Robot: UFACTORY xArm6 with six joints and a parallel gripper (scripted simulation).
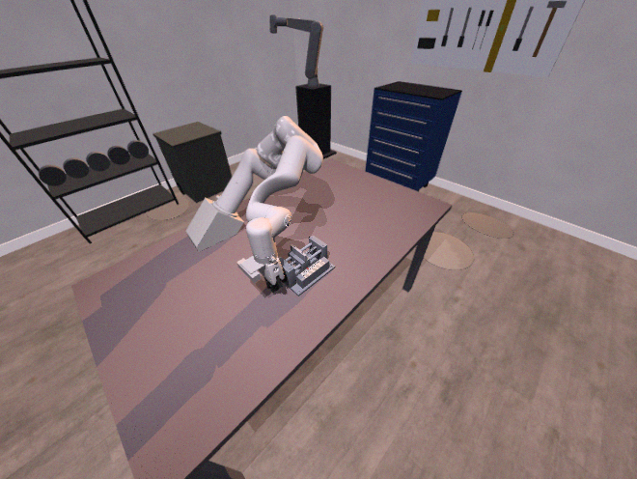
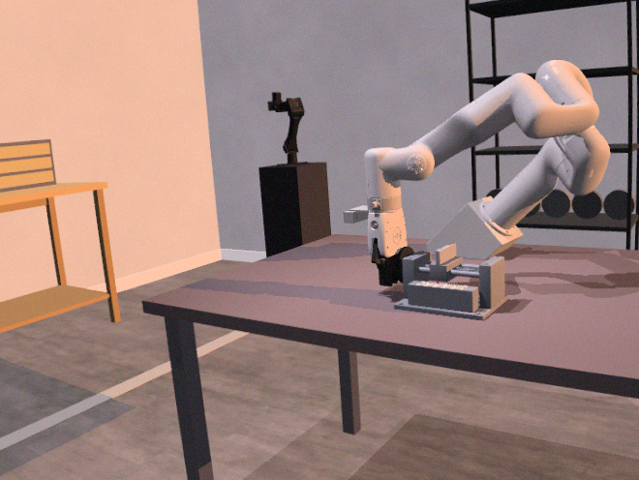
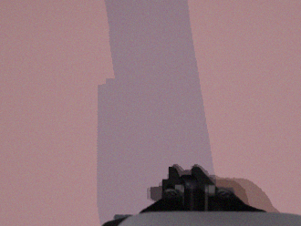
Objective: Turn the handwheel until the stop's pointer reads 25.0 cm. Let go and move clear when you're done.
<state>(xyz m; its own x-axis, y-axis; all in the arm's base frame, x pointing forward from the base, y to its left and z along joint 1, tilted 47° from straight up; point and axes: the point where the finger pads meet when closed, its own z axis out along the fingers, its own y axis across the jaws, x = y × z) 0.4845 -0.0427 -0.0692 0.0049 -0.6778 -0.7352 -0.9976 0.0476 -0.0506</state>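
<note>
Right now the black handwheel is 20 mm to the left of my hand and 10 mm above it. Round my hand: sliding stop block (140 mm to the left, 40 mm above).
</note>
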